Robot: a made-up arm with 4 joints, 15 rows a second.
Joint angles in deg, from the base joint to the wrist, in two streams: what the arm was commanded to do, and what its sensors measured. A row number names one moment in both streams.
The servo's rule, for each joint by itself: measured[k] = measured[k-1] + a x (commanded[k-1-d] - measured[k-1]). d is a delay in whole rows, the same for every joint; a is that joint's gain. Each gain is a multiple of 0.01, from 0.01 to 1. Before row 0 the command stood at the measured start. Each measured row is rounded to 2 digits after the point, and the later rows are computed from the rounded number. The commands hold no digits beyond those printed.
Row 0, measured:
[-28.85, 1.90, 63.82, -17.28]
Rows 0 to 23, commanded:
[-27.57, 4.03, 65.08, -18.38]
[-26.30, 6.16, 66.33, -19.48]
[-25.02, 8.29, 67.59, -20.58]
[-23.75, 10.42, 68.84, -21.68]
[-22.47, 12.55, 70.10, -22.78]
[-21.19, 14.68, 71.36, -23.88]
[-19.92, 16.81, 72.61, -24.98]
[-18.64, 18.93, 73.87, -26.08]
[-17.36, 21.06, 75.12, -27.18]
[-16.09, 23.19, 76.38, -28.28]
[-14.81, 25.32, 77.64, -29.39]
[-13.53, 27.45, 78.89, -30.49]
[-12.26, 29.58, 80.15, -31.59]
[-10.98, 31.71, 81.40, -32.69]
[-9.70, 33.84, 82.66, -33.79]
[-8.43, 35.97, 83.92, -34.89]
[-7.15, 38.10, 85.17, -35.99]
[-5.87, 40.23, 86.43, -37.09]
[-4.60, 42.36, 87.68, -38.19]
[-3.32, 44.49, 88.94, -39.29]
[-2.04, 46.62, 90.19, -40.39]
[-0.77, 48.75, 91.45, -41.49]
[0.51, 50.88, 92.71, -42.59]
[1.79, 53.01, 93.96, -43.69]
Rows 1 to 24, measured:
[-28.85, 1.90, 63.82, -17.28]
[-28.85, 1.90, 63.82, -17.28]
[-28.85, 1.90, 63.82, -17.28]
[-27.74, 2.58, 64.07, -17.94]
[-26.49, 3.73, 64.52, -18.86]
[-25.21, 5.19, 65.13, -19.89]
[-23.94, 6.86, 65.87, -20.96]
[-22.66, 8.68, 66.72, -22.05]
[-21.38, 10.60, 67.65, -23.15]
[-20.11, 12.59, 68.64, -24.25]
[-18.83, 14.62, 69.69, -25.35]
[-17.55, 16.68, 70.78, -26.45]
[-16.28, 18.76, 71.90, -27.55]
[-15.00, 20.86, 73.05, -28.65]
[-13.72, 22.97, 74.22, -29.75]
[-12.45, 25.09, 75.41, -30.85]
[-11.17, 27.21, 76.61, -31.95]
[-9.89, 29.33, 77.82, -33.05]
[-8.62, 31.45, 79.04, -34.15]
[-7.34, 33.58, 80.27, -35.25]
[-6.06, 35.71, 81.50, -36.35]
[-4.79, 37.84, 82.74, -37.45]
[-3.51, 39.97, 83.98, -38.55]
[-2.23, 42.10, 85.22, -39.65]
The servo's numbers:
d 3
a 0.87 0.32 0.20 0.60

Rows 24 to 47, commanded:
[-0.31, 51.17, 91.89, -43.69]
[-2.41, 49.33, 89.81, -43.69]
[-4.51, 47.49, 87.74, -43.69]
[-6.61, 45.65, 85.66, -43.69]
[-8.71, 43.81, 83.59, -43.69]
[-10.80, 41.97, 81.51, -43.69]
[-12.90, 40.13, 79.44, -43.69]
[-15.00, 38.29, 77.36, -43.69]
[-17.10, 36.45, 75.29, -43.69]
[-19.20, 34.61, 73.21, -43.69]
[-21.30, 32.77, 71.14, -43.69]
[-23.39, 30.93, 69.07, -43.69]
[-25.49, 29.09, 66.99, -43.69]
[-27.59, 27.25, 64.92, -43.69]
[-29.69, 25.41, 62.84, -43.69]
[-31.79, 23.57, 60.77, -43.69]
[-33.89, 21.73, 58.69, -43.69]
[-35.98, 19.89, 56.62, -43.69]
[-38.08, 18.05, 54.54, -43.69]
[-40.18, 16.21, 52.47, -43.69]
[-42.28, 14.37, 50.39, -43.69]
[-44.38, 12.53, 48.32, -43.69]
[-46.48, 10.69, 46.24, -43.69]
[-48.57, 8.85, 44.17, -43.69]
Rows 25 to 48, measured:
[-0.96, 44.23, 86.47, -40.75]
[0.32, 46.36, 87.72, -41.85]
[1.60, 48.49, 88.97, -42.95]
[-0.06, 49.35, 89.55, -43.39]
[-2.10, 49.34, 89.60, -43.57]
[-4.20, 48.75, 89.23, -43.64]
[-6.30, 47.76, 88.52, -43.67]
[-8.40, 46.50, 87.53, -43.68]
[-10.49, 45.05, 86.33, -43.69]
[-12.59, 43.48, 84.95, -43.69]
[-14.69, 41.82, 83.43, -43.69]
[-16.79, 40.10, 81.80, -43.69]
[-18.89, 38.34, 80.08, -43.69]
[-20.99, 36.56, 78.29, -43.69]
[-23.08, 34.76, 76.45, -43.69]
[-25.18, 32.95, 74.56, -43.69]
[-27.28, 31.13, 72.63, -43.69]
[-29.38, 29.30, 70.67, -43.69]
[-31.48, 27.47, 68.69, -43.69]
[-33.58, 25.63, 66.69, -43.69]
[-35.67, 23.79, 64.68, -43.69]
[-37.77, 21.95, 62.65, -43.69]
[-39.87, 20.11, 60.61, -43.69]
[-41.97, 18.27, 58.57, -43.69]

